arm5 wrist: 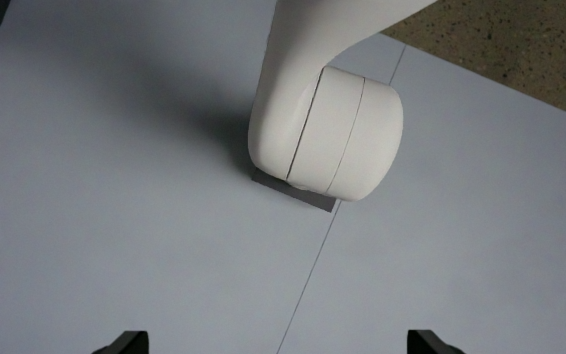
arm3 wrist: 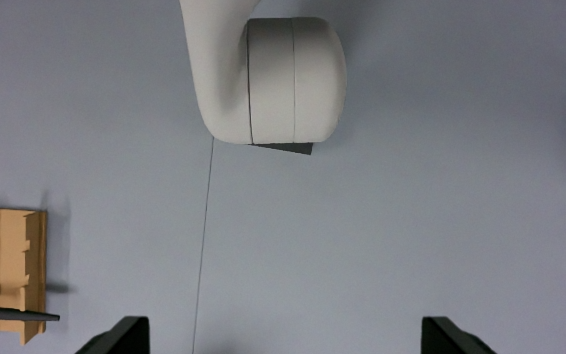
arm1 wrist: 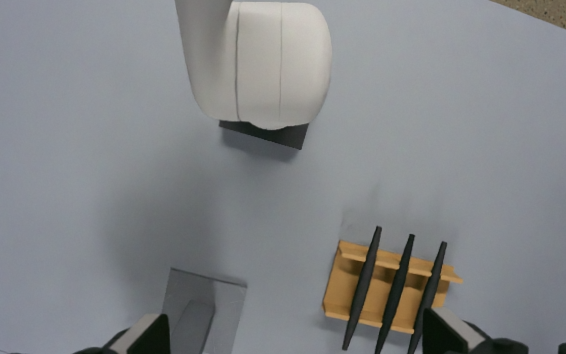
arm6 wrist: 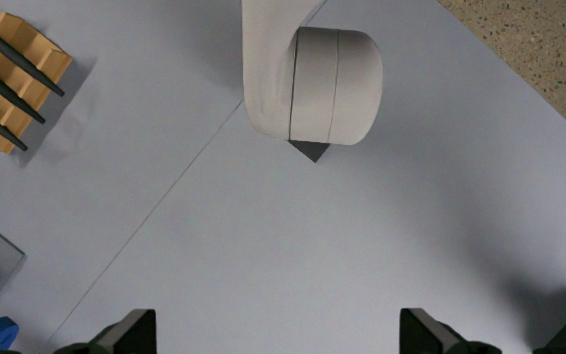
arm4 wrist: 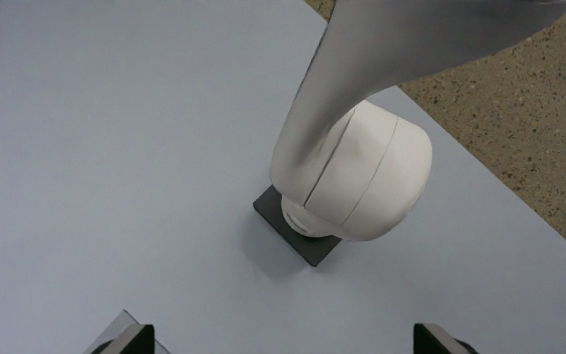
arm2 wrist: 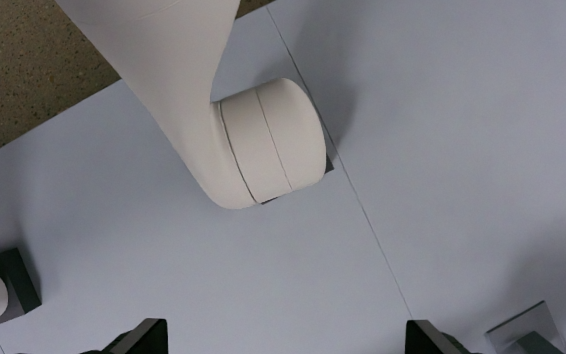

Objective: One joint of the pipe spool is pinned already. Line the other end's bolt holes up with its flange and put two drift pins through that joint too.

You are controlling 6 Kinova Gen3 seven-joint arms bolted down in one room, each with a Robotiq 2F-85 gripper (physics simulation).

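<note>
The pipe spool and its flanges cannot be made out. Three dark drift pins (arm1 wrist: 397, 285) (arm6 wrist: 20, 102) lie across an orange rack (arm1 wrist: 342, 285) (arm6 wrist: 57, 62). In the arm3 wrist view, one dark pin (arm3 wrist: 30, 315) lies on a partly visible orange rack (arm3 wrist: 35, 260). The arm1 gripper (arm1 wrist: 296, 332) is open; its right finger overlaps the third pin in view. The arm2 gripper (arm2 wrist: 286, 336), arm3 gripper (arm3 wrist: 285, 335), arm4 gripper (arm4 wrist: 284, 340), arm5 gripper (arm5 wrist: 278, 342) and arm6 gripper (arm6 wrist: 278, 330) are open and empty. A blue part (arm6 wrist: 7, 332) shows at the lower left edge.
A grey plate (arm1 wrist: 231, 307) (arm2 wrist: 540, 317) (arm6 wrist: 9, 260) shows in three views. White arm links (arm1 wrist: 280, 65) (arm2 wrist: 270, 145) (arm3 wrist: 295, 80) (arm4 wrist: 365, 170) (arm5 wrist: 345, 135) (arm6 wrist: 335, 85) stand above dark base blocks. Another dark block (arm2 wrist: 25, 282) is at the left in the arm2 wrist view.
</note>
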